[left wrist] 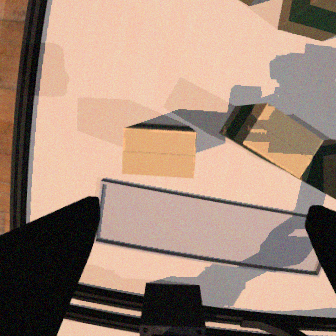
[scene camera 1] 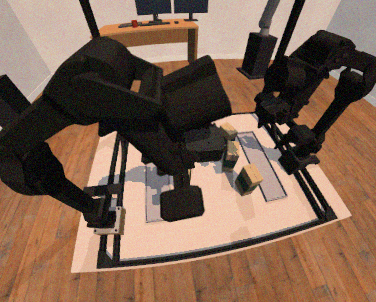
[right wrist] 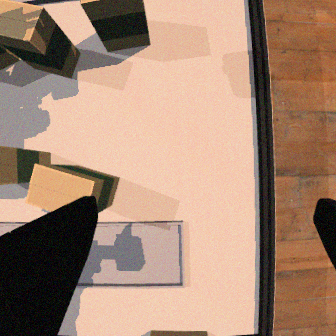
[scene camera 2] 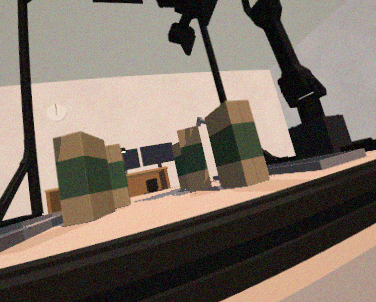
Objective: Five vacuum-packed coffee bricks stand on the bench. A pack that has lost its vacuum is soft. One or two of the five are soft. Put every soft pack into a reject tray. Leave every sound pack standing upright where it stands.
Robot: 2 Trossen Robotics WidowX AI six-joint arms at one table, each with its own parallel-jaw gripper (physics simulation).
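Seen in the pictures: left gripper, fingertip midpoint: [left wrist: 205, 211] [scene camera 1: 266, 137] [scene camera 2: 196, 41]; right gripper, fingertip midpoint: [scene camera 1: 194, 180] [right wrist: 207, 208]; left arm's base at its link origin: [scene camera 1: 300, 153] [scene camera 2: 314, 122]; right arm's base at its link origin: [scene camera 1: 107, 219].
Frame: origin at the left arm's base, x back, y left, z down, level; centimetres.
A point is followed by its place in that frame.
Three tan packs with green bands stand by the right-hand tray [scene camera 1: 266, 172] {z 9.9, x -16.1, y -0.4 cm} [left wrist: 150, 205] {z 9.9, x -20.5, y 4.4 cm}: a front one [scene camera 1: 248, 179] {z -2.5, x -34.3, y 4.2 cm} [scene camera 2: 237, 145] {z 3.7, x -34.1, y 6.4 cm} [left wrist: 159, 152] {z -3.8, x -31.7, y 2.6 cm} [right wrist: 117, 25] {z 2.7, x -34.1, y 2.3 cm}, a middle one [scene camera 1: 230, 155] {z -3.2, x -36.4, y -7.7 cm} [scene camera 2: 191, 160] {z 3.5, x -35.9, y -7.4 cm} [left wrist: 277, 140] {z -3.9, x -33.6, y -9.8 cm} and a back one [scene camera 1: 228, 131] {z -3.8, x -31.2, y -20.1 cm} [left wrist: 327, 162] {z -0.9, x -31.1, y -17.8 cm}. Two more stand by the other tray [scene camera 1: 156, 212] {z 9.9, x -71.3, y 2.2 cm} [right wrist: 165, 250] {z 9.9, x -69.7, y 3.0 cm}: one [scene camera 2: 82, 180] {z 3.9, x -56.8, y -2.8 cm} [right wrist: 60, 185] {z -3.9, x -55.9, y -6.6 cm} nearer the front, one [scene camera 2: 117, 175] {z 3.2, x -51.2, y -14.2 cm} [right wrist: 15, 165] {z -0.1, x -52.2, y -14.3 cm} behind it. The right arm hides both in scene camera 1. All look upright; softness cannot be told. My left gripper [left wrist: 205, 211] {z -20.8, x -32.1, y 0.0 cm} is open above its tray. My right gripper [right wrist: 207, 208] {z -23.2, x -57.9, y 7.7 cm} is open above the bench.
The right arm [scene camera 1: 135, 100] {z -46.0, x -64.4, y 10.4 cm} spans the left and middle of scene camera 1. The left arm [scene camera 1: 320, 50] {z -45.9, x -31.2, y 0.7 cm} is folded at the right. A black frame rail [scene camera 1: 215, 249] {z 8.3, x -53.4, y 22.2 cm} [left wrist: 25, 125] {z 8.5, x -33.2, y 24.5 cm} [right wrist: 262, 150] {z 8.2, x -55.8, y 21.5 cm} borders the bench. A desk [scene camera 1: 150, 35] with monitors stands behind.
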